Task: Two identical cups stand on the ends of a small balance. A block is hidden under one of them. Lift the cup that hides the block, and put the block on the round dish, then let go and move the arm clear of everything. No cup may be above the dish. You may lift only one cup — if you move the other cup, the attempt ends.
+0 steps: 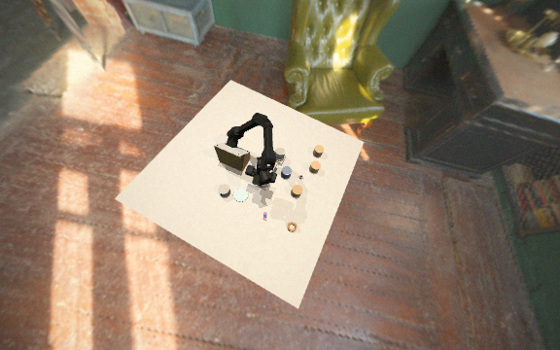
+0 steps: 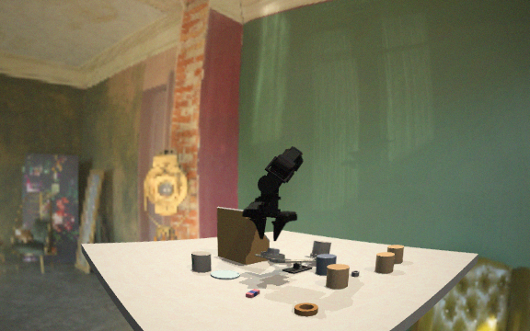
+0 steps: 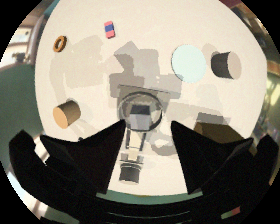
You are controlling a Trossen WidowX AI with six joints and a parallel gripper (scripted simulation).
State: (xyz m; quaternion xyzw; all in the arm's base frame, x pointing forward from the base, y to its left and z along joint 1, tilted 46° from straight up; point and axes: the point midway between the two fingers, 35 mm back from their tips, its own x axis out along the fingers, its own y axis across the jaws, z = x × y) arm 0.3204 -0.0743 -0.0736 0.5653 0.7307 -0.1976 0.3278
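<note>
The round dish is 80 mm behind my gripper tip, 120 mm to the right of it and 130 mm below it. Round my gripper tip: red-and-blue piece 140 mm ahead, 150 mm to the right, 130 mm below; black piece 200 mm ahead, 230 mm to the left, 120 mm below; blue cylinder 90 mm ahead, 200 mm to the left, 100 mm below.
</note>
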